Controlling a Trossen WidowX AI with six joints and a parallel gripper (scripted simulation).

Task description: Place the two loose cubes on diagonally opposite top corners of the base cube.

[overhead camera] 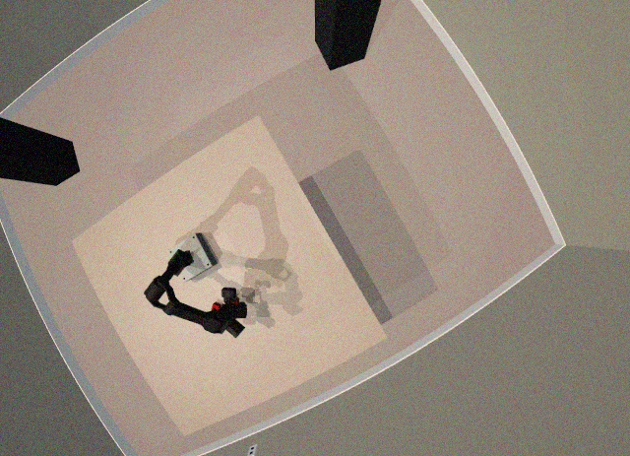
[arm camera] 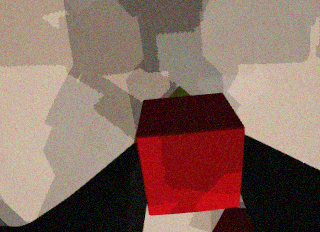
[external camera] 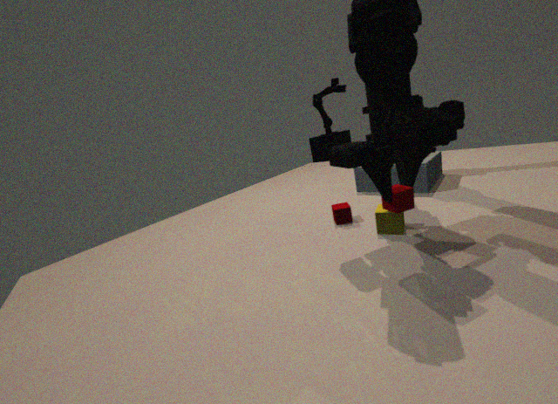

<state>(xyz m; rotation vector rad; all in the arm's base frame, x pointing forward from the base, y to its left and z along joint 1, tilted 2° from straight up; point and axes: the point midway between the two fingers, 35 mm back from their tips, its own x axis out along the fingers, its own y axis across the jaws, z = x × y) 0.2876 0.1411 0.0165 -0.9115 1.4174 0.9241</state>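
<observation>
Right now the yellow base cube is 1 cm behind my gripper tip, 2 cm to the right of it and 4 cm below it. Round my gripper tip: red cube (1 cm behind, 12 cm to the right, 4 cm below).
</observation>
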